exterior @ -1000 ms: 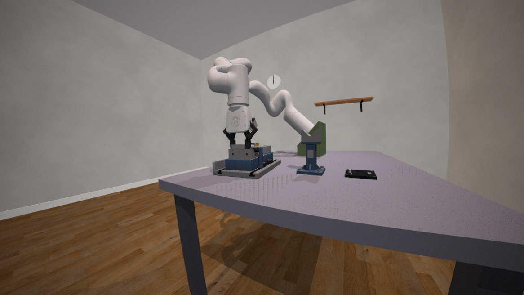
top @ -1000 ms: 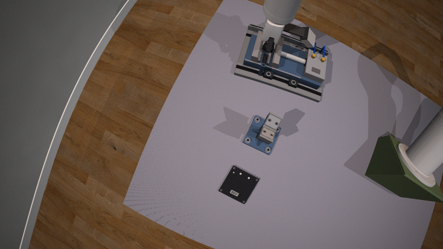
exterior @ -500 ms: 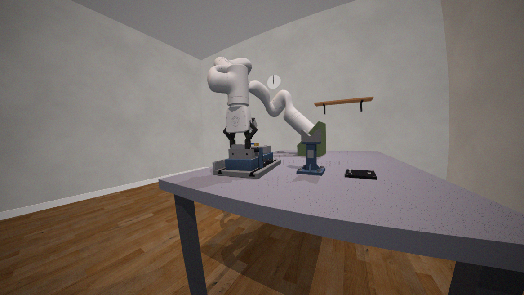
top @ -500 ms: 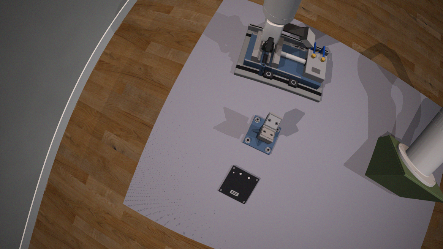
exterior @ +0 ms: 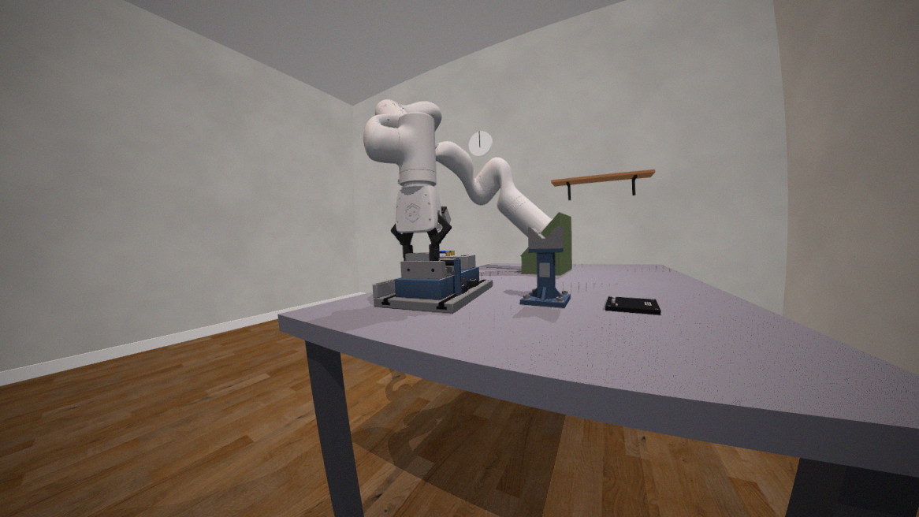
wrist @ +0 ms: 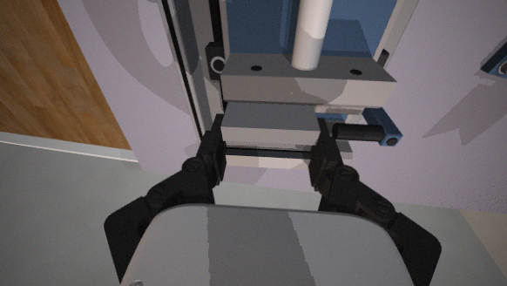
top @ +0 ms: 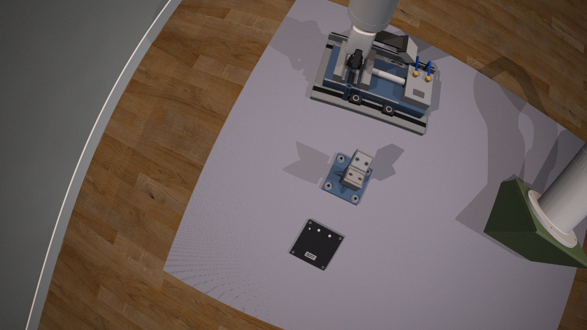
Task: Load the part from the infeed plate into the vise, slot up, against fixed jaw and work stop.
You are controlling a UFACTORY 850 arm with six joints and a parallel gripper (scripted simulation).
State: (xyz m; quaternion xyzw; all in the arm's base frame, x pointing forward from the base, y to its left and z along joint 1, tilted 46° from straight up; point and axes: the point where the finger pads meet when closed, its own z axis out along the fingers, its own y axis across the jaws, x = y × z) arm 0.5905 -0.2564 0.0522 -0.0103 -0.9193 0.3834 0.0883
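The part is right at my hand. Also, from my hand: moving jaw: 4 cm behind, 3 cm below, 2 cm to the left; then work stop: 7 cm to the left, 2 cm below; then fixed jaw: 3 cm below, 3 cm ahead, 2 cm to the left.
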